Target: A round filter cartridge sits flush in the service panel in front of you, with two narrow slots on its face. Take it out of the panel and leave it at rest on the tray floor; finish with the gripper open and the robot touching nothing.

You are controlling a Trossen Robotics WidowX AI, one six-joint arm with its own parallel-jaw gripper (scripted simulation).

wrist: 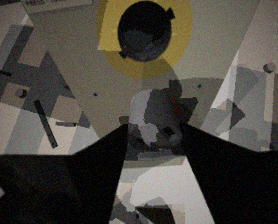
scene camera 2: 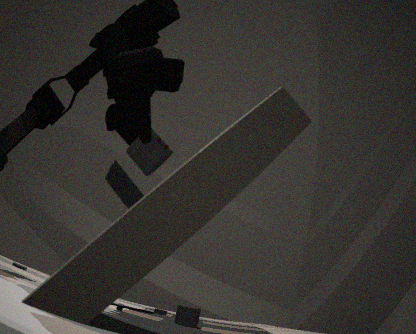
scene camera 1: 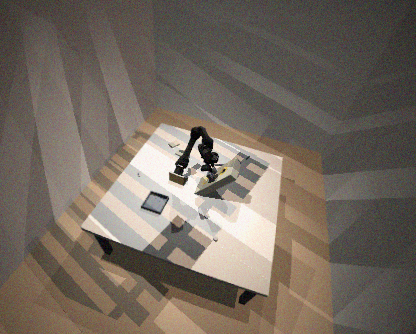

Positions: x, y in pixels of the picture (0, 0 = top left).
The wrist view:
my gripper: 152, 127
round filter cartridge: 153, 126
sloping service panel: 106, 60
